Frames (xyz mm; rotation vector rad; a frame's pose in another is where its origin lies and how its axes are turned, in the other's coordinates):
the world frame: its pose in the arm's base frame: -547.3 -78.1 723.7 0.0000 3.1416 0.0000
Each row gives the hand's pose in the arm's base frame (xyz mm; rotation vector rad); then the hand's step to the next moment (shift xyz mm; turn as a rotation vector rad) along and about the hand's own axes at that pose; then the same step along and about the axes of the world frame.
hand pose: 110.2 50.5 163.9 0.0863 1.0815 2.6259
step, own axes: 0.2 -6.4 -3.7 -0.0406 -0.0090 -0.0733
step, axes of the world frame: -0.8 1.8 7.1 -0.0287 -0.0557 0.0563
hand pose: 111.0 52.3 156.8 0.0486 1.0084 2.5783
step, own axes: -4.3 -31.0 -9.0 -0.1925 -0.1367 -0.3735
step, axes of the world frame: -12.7 13.6 26.8 -0.1625 -0.2176 0.3486
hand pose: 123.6 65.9 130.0 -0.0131 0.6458 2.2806
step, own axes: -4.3 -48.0 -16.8 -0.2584 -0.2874 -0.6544
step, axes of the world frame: -32.4 17.8 35.2 -0.2605 -0.3003 0.6478
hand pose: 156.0 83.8 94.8 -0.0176 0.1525 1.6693
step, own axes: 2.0 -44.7 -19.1 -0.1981 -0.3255 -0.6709
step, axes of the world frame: -42.6 4.2 23.1 -0.2906 -0.2388 0.6737
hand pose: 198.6 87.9 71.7 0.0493 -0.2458 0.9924
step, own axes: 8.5 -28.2 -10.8 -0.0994 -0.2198 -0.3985
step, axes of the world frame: -29.9 -6.8 6.6 -0.2042 -0.1413 0.3941
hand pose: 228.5 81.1 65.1 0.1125 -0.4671 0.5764
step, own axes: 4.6 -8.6 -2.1 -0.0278 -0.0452 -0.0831
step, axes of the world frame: -8.9 -4.4 -0.5 -0.0370 -0.0325 0.0854
